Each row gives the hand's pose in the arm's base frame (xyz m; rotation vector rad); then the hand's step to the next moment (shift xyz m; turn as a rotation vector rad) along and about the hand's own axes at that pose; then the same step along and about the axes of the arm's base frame.
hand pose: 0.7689 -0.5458 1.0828 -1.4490 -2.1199 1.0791
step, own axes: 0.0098 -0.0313 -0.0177 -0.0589 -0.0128 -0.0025
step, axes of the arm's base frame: -0.0122 0.0100 0.0338 0.0179 -0.0545 0.0186
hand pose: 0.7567 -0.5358 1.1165 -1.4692 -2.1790 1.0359
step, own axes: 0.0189 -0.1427 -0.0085 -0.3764 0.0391 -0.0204
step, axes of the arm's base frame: -0.0981 -0.0097 0.1052 0.1977 -0.3213 0.0357
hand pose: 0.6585 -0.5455 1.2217 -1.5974 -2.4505 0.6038
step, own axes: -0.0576 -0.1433 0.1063 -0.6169 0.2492 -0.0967
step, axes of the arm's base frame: -0.1327 -0.1285 -0.0322 0.5014 -0.4462 0.0396
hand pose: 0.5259 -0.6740 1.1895 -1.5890 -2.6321 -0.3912
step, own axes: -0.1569 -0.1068 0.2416 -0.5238 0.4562 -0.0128
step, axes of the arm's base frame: 0.0034 -0.1260 -0.2802 0.6464 -0.2542 0.0137
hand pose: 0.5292 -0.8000 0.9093 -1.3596 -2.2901 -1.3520
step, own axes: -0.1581 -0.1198 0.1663 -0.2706 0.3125 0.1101
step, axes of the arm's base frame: 0.0481 0.0061 -0.2543 0.4266 -0.0287 -0.0131
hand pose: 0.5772 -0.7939 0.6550 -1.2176 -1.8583 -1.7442
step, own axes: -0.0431 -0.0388 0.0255 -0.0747 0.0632 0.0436
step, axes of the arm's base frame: 0.0044 0.0122 -0.0620 0.1047 0.0068 -0.0215
